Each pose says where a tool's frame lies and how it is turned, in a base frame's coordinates. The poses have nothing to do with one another.
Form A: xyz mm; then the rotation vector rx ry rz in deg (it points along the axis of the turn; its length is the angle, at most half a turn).
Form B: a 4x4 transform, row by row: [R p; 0 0 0 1], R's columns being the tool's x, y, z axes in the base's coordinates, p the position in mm. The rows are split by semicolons. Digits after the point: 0 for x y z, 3 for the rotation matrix.
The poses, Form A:
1: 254 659 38 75.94 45.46 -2.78
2: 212 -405 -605 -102.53 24.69 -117.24
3: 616 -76 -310 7.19 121.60 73.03
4: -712 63 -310 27.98 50.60 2.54
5: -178 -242 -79 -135.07 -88.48 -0.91
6: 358 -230 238 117.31 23.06 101.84
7: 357 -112 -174 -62.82 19.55 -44.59
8: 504 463 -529 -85.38 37.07 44.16
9: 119 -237 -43 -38.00 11.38 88.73
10: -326 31 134 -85.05 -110.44 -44.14
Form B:
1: 0.742 0.461 0.487 254; 0.398 0.282 -0.873 659; -0.539 0.842 0.026 38; 0 0 0 1
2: -0.111 0.086 0.990 212; -0.478 -0.878 0.023 -405; 0.871 -0.471 0.139 -605; 0 0 0 1
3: -0.784 -0.239 0.573 616; 0.394 0.523 0.756 -76; -0.480 0.818 -0.315 -310; 0 0 0 1
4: 0.641 0.161 0.750 -712; 0.235 0.890 -0.391 63; -0.730 0.427 0.533 -310; 0 0 0 1
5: 0.415 0.895 -0.165 -178; 0.891 -0.363 0.272 -242; 0.183 -0.260 -0.948 -79; 0 0 0 1
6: 0.151 -0.042 0.988 358; 0.464 -0.879 -0.108 -230; 0.873 0.474 -0.113 238; 0 0 0 1
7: 0.693 0.393 0.604 357; -0.711 0.232 0.664 -112; 0.121 -0.890 0.440 -174; 0 0 0 1
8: 0.616 -0.783 -0.085 504; 0.052 -0.067 0.996 463; -0.786 -0.618 0.000 -529; 0 0 0 1
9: 0.047 -0.957 -0.285 119; 0.854 -0.110 0.508 -237; -0.518 -0.268 0.813 -43; 0 0 0 1
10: -0.212 0.972 -0.098 -326; 0.637 0.214 0.741 31; 0.742 0.094 -0.664 134; 0 0 0 1
